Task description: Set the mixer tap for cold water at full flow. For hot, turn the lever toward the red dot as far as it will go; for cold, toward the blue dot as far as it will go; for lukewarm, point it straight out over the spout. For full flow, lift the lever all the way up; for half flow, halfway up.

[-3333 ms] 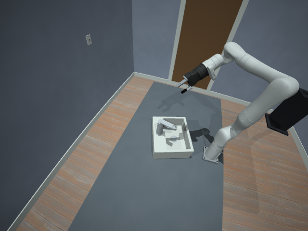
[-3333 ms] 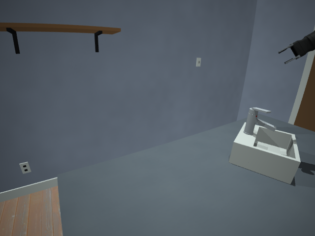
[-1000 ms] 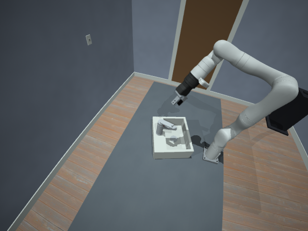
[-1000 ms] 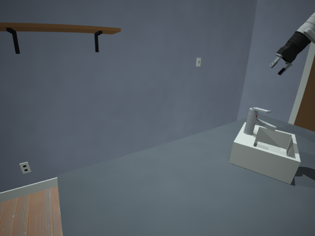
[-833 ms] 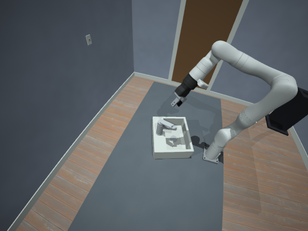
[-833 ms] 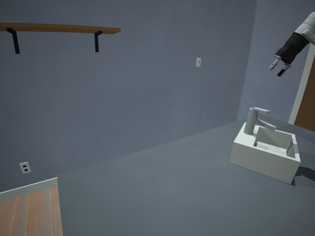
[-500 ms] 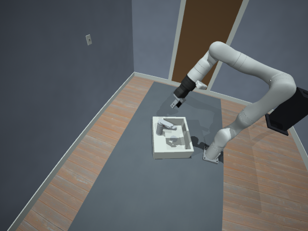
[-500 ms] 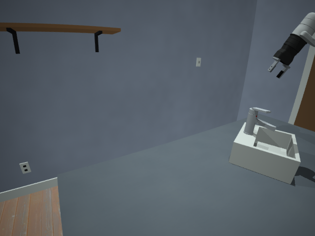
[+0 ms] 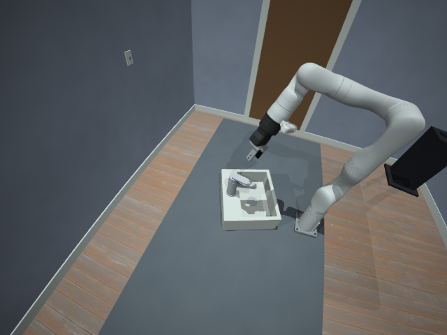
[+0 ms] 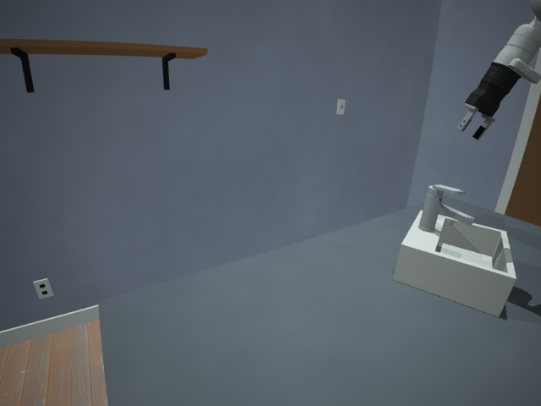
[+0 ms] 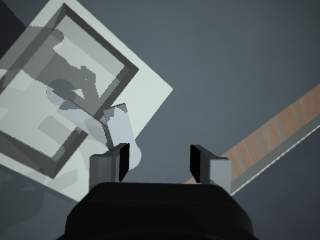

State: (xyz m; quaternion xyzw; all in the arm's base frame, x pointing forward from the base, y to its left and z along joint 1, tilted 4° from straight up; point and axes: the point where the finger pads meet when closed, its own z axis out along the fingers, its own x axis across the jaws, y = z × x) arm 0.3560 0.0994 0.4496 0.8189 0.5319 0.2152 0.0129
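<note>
My gripper is now 18 cm above the flat lever, 3 cm short of it and 1 cm to the left of it. Round my hand: white basin: 42 cm below, 7 cm to the right, 3 cm behind; grey mixer tap: 23 cm below, 5 cm ahead, 1 cm to the right.
</note>
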